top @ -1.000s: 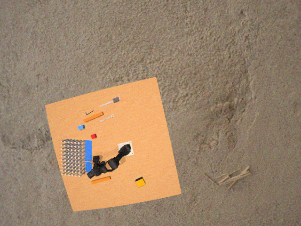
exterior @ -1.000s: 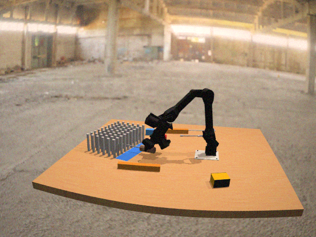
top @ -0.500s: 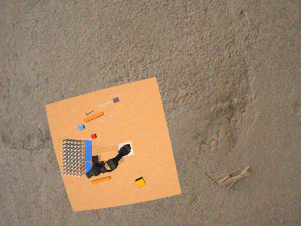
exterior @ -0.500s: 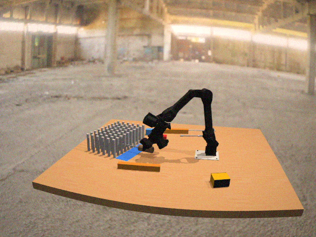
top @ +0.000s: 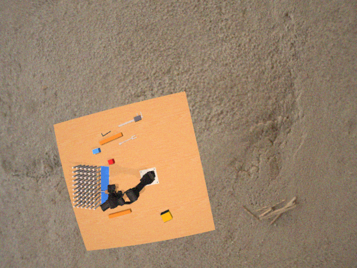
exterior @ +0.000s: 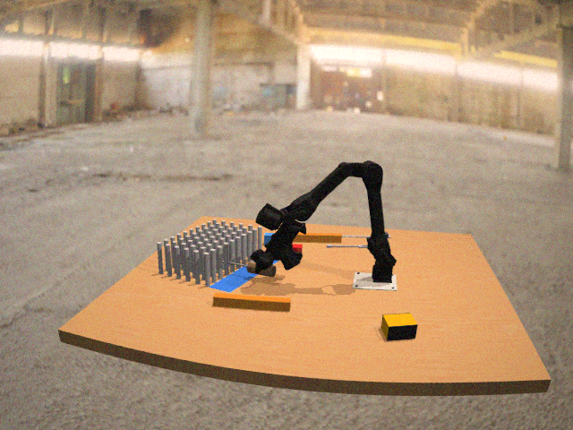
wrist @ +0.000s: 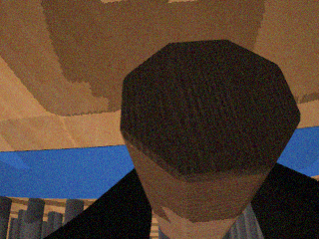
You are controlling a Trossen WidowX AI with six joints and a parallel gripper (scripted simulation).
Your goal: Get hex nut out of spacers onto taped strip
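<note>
Now: the blue taped strip 50 mm ahead of my gripper tip, 60 mm to the right of it and 30 mm below it. The rest, counted from my gripper tip: hex nut 220 mm ahead, 60 mm to the right, 30 mm below; red cube 90 mm behind, 260 mm to the right, 10 mm below; wooden-handled rod tool 90 mm ahead, 30 mm to the right.
</note>
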